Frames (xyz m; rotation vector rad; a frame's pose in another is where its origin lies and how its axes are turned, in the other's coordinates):
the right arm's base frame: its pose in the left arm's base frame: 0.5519 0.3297 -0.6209 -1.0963 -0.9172 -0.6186
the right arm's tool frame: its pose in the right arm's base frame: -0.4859 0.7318 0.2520 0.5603 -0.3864 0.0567
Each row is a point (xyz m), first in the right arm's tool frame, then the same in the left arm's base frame.
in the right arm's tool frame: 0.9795 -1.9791 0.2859
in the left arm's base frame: -0.0030 -0.2247 0.4419
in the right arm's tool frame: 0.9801 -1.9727 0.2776
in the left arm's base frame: 0.0070 -0.2240 0.4389
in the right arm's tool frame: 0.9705 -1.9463 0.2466
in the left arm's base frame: 0.0419 -0.2234 0.4158
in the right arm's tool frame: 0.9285 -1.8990 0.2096
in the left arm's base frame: 0.0812 -0.2209 0.3540
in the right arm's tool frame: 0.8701 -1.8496 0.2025
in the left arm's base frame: 0.0913 -0.2064 0.2792
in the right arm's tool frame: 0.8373 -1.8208 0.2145
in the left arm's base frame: 0.0839 -0.1889 0.2381
